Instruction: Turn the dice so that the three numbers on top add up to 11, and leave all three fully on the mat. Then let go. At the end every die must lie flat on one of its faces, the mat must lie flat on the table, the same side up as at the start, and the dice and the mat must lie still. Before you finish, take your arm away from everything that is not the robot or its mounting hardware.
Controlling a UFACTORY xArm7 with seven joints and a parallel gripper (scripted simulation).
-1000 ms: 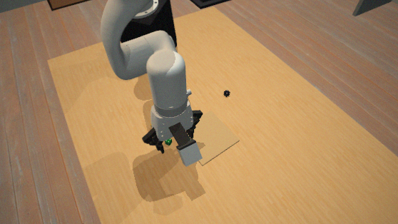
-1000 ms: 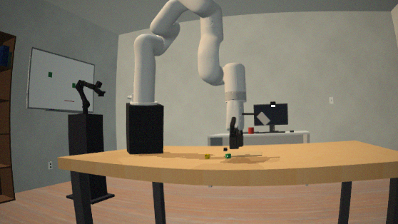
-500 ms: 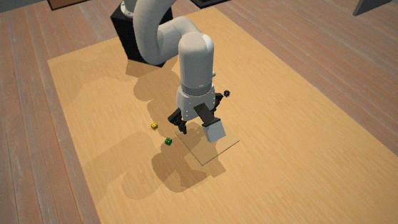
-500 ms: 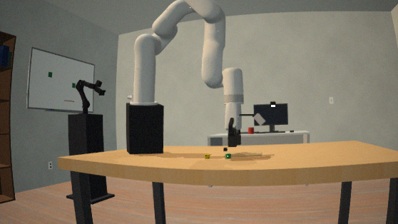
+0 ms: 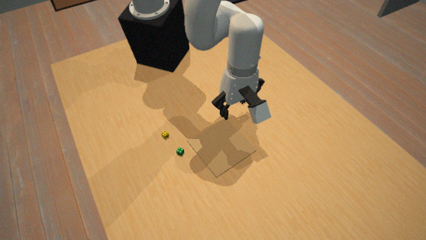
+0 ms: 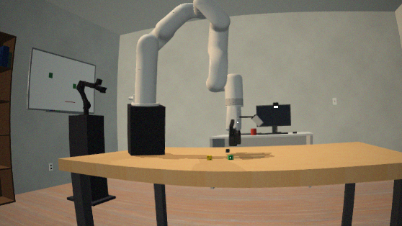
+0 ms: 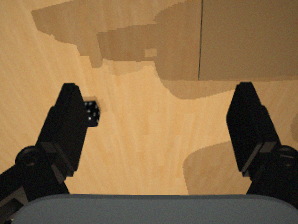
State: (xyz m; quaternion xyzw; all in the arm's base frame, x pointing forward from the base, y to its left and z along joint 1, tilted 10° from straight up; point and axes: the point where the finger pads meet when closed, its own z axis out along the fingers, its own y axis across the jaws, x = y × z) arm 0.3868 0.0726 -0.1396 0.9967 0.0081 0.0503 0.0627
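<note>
Now: the black die 50 mm behind my hand, 60 mm to the left of it and 40 mm below it. Also, from my hand: yellow die (50 mm behind, 210 mm to the right, 40 mm below); green die (20 mm ahead, 200 mm to the right, 40 mm below); tan mat (60 mm ahead, 90 mm to the right, 40 mm below).
</note>
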